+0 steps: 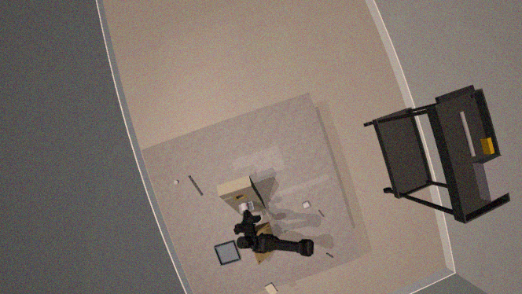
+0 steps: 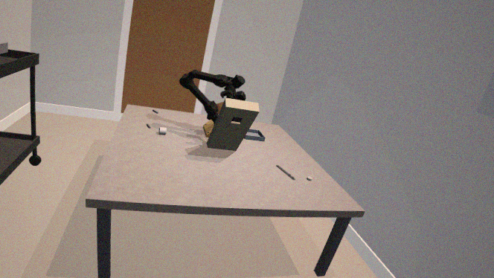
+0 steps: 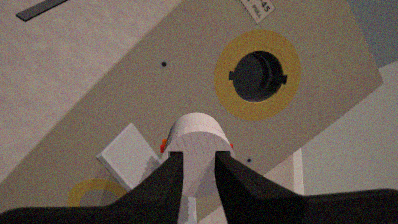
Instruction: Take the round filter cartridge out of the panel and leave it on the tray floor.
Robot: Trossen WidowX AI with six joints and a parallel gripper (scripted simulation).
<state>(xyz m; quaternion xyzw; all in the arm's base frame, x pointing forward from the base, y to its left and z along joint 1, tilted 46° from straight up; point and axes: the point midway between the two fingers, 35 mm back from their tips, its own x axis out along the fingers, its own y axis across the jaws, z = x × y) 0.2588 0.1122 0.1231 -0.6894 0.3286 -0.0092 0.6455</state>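
Right now the filter cartridge is 1 cm below my gripper tip and 1 cm ahead of it. From my gripper tip the other things lie so: tiny white piece 45 cm to the left, 29 cm ahead, 25 cm below; then dark-rimmed square tray 33 cm behind, 29 cm to the left, 24 cm below.
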